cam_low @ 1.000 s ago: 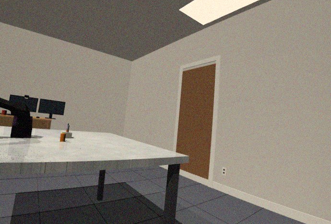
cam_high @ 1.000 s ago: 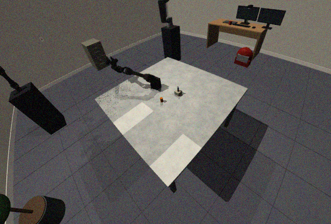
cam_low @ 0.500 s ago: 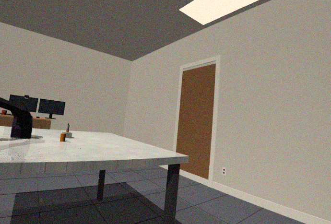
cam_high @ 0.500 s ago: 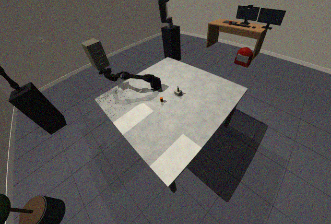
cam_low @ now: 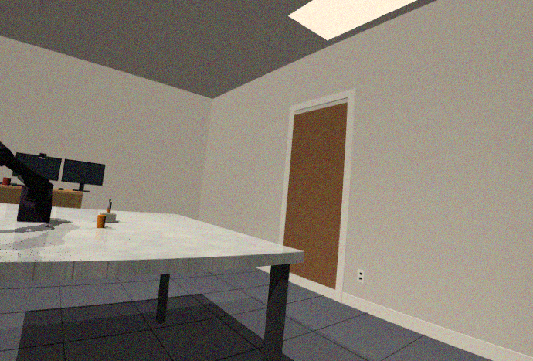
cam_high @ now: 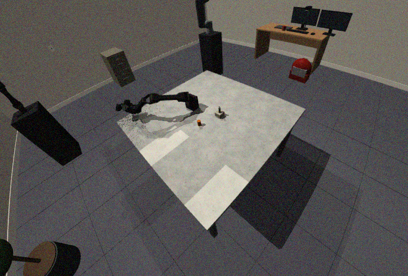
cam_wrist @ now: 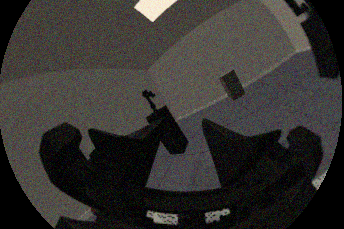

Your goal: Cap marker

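My gripper tip is 74 cm short of the orange cap, 41 cm to the right of it and 11 cm above it.
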